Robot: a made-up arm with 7 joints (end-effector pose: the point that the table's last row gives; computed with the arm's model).
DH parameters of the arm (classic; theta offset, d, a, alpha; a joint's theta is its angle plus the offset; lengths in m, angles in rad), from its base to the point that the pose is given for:
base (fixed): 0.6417 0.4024 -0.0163 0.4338
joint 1: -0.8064 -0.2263 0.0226 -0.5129
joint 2: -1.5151 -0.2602 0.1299 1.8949
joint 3: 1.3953 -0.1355 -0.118 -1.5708
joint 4: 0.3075 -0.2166 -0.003 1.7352
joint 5: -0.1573 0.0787 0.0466 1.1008
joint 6: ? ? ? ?
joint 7: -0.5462 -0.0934 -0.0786 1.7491
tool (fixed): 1.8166 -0.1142 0 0
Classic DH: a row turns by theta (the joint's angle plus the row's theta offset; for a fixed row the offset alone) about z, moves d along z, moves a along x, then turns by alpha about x.
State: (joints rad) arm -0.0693 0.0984 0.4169 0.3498 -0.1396 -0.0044 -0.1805
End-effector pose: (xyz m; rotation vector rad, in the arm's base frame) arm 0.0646 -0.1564 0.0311 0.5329 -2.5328 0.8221
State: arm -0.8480 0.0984 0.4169 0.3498 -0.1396 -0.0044 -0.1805
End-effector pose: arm -0.1585 -0.2032 0.0756 -0.2963 -2.1290 0.6567
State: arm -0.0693 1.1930 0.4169 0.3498 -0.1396 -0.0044 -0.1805
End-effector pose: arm 0.1330 0.0923 -0.0382 1.9888 -2.1619 0.5142
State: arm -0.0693 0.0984 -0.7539 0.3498 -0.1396 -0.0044 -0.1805
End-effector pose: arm 0.0618 -0.1863 -0.0610 0.7769 -2.7453 -0.7847
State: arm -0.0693 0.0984 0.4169 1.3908 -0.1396 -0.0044 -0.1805
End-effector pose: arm 0.1690 -0.2047 -0.0940 0.2728 -1.6399 0.3321
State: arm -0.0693 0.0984 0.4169 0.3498 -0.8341 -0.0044 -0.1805
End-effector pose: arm 0.1226 -0.2708 0.1100 0.0764 -2.7478 0.0011
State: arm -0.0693 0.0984 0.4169 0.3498 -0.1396 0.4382 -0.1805
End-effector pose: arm 0.0320 -0.1439 0.0280 0.5730 -2.7523 1.2803
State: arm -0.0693 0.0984 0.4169 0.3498 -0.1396 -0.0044 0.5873
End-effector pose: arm -0.0063 -0.1773 -0.0403 1.0274 -2.2500 1.7169
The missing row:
joint 6: -0.1683 -0.0452 0.0465 -0.7503
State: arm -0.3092 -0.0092 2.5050 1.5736 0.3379 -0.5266 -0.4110
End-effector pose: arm 0.0287 -0.2158 0.1197 -1.7479 -0.1168 0.9485
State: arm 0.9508 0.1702 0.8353 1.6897 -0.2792 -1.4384 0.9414
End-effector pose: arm 0.3246 0.1585 0.0628 1.0606 -1.1980 0.3707
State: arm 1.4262 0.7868 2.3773 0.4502 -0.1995 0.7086 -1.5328
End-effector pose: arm -0.2048 0.2503 0.0895 -0.9205 1.1770 -0.6497
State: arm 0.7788 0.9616 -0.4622 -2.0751 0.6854 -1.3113 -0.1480
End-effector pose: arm 0.0494 0.2069 -0.1218 -1.3120 1.8354 0.9344
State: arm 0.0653 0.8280 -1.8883 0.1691 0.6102 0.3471 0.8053
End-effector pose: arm -0.1258 0.1213 -0.0502 -0.7208 2.1529 0.4919
